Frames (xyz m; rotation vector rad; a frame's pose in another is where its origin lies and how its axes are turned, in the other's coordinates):
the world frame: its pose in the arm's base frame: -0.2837 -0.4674 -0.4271 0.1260 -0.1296 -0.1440
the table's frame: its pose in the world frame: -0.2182 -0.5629 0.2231 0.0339 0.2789 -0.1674
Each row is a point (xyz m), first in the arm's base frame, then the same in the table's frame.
Working: the arm's base frame: its pose in the table's frame: 0.2448 1.1829 0.1663 -0.1894 -0.1572 0.2894

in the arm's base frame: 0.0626 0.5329 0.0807
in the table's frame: 0.1468 1.7160 0.1419
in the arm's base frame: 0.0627 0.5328 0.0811
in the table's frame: 0.1468 1.7160 0.1424
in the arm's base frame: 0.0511 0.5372 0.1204
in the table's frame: 0.1276 1.7231 0.1781
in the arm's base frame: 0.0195 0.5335 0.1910
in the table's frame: 0.0859 1.7216 0.2434
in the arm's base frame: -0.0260 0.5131 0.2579
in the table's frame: 0.0362 1.6998 0.3067
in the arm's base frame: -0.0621 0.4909 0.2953
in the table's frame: 0.0013 1.6743 0.3431
